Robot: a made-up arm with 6 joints.
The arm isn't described. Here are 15 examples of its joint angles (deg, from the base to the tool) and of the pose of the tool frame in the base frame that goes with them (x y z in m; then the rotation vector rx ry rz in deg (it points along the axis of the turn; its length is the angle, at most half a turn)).
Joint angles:
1: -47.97 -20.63 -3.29 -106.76 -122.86 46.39
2: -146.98 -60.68 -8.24 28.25 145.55 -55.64
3: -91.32 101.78 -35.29 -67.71 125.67 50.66
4: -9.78 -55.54 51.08 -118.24 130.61 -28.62
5: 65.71 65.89 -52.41 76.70 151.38 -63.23
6: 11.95 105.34 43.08 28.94 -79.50 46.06
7: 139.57 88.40 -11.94 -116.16 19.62 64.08
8: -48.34 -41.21 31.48 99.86 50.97 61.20
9: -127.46 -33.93 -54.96 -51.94 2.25 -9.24
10: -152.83 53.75 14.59 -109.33 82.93 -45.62
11: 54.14 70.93 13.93 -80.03 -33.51 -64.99
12: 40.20 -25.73 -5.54 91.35 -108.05 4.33
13: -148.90 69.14 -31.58 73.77 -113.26 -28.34
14: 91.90 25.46 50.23 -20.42 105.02 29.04
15: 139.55 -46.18 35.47 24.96 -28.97 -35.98
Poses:
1: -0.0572 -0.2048 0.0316 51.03 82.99 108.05
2: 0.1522 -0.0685 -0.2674 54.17 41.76 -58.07
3: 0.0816 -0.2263 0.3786 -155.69 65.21 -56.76
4: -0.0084 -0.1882 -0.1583 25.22 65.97 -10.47
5: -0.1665 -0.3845 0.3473 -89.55 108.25 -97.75
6: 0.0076 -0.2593 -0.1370 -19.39 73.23 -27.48
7: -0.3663 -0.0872 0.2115 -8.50 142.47 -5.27
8: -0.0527 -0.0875 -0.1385 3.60 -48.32 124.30
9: 0.2499 0.0547 0.1474 55.17 -50.21 -4.69
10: -0.1638 0.1547 0.1966 81.52 -16.33 111.33
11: -0.2406 -0.3445 -0.0186 11.88 22.79 173.49
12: -0.2030 -0.2091 0.0226 -23.58 163.37 -17.03
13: -0.0676 0.1154 -0.0455 -59.84 -41.99 124.50
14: -0.0830 -0.4071 -0.1086 -33.36 6.38 -100.09
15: -0.0380 -0.2731 0.1995 -130.53 64.58 -70.23
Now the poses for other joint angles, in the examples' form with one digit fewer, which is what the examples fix.
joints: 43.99 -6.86 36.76 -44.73 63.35 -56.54
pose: 0.097 -0.472 -0.071 -72.7 29.3 -20.8
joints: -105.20 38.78 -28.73 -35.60 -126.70 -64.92
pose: -0.020 -0.013 -0.129 30.1 64.7 -100.5
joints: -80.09 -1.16 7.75 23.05 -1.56 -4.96
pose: 0.014 -0.102 0.221 29.1 -144.4 -3.3
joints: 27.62 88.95 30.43 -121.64 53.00 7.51
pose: 0.173 -0.559 0.141 64.7 -85.4 -78.5
